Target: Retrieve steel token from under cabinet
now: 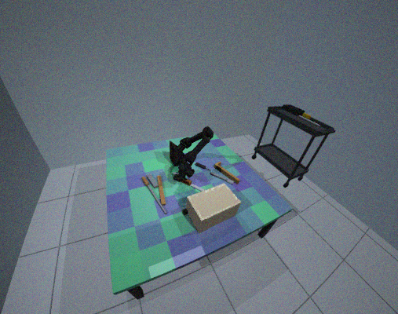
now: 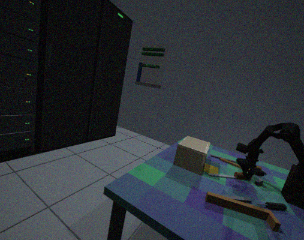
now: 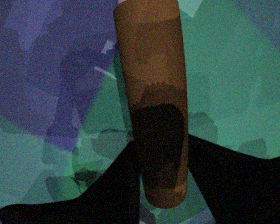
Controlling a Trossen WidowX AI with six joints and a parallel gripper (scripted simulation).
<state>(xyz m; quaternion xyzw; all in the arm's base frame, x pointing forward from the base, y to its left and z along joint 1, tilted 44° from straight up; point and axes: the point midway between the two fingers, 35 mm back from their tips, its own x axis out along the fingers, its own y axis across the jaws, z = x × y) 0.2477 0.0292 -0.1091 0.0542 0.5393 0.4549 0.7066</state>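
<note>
Right now my gripper tip is 19 cm to the left of the wooden stick and 3 cm short of it. Round my gripper tip: yellow marked patch (22 cm ahead, 6 cm to the left, 1 cm below); flat grey bar (24 cm to the right, 8 cm behind); short grey piece (8 cm behind, 1 cm to the right).
</note>
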